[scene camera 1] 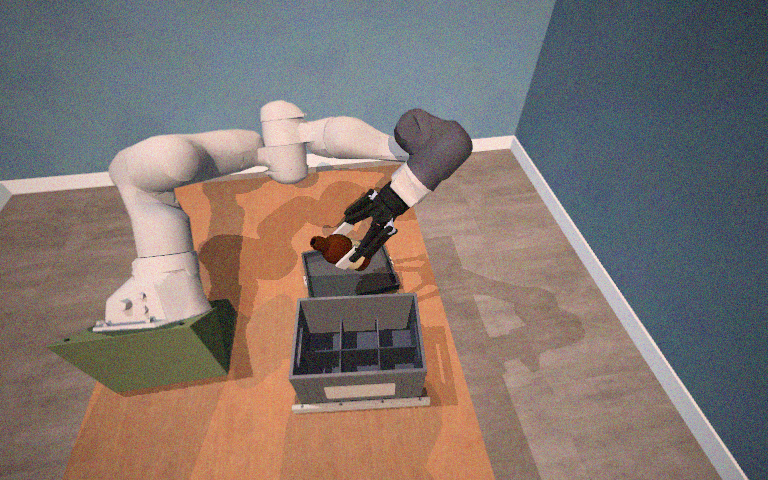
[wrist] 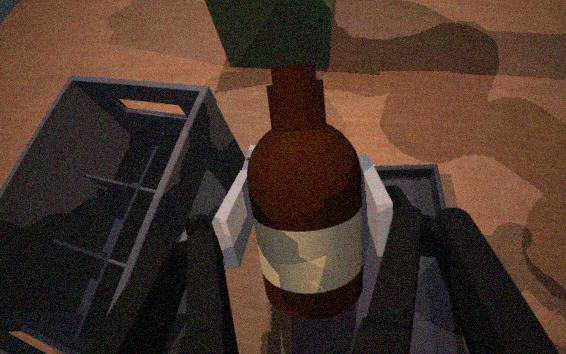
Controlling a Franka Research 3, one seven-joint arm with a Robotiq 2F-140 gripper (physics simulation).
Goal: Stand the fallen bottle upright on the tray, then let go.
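The brown bottle [scene camera 1: 335, 249] [wrist: 305, 175] with a pale label is held in the air above the tray [scene camera 1: 325, 278] [wrist: 437, 186]. It is tilted, with its neck toward the robot's base and its bottom end toward the table's right side in the scene view. My gripper [scene camera 1: 345, 244] [wrist: 305, 181] is shut on the bottle, with one pale pad on each side of its body near the shoulder and label. The dark shallow tray lies flat on the table beneath; the bottle and the fingers hide part of it.
A grey crate [scene camera 1: 407, 386] [wrist: 100, 120] with dividers stands in front of the tray in the scene view, at the left in the wrist view. The green block [scene camera 1: 164, 362] [wrist: 280, 30] under the robot's base is at the left in the scene view.
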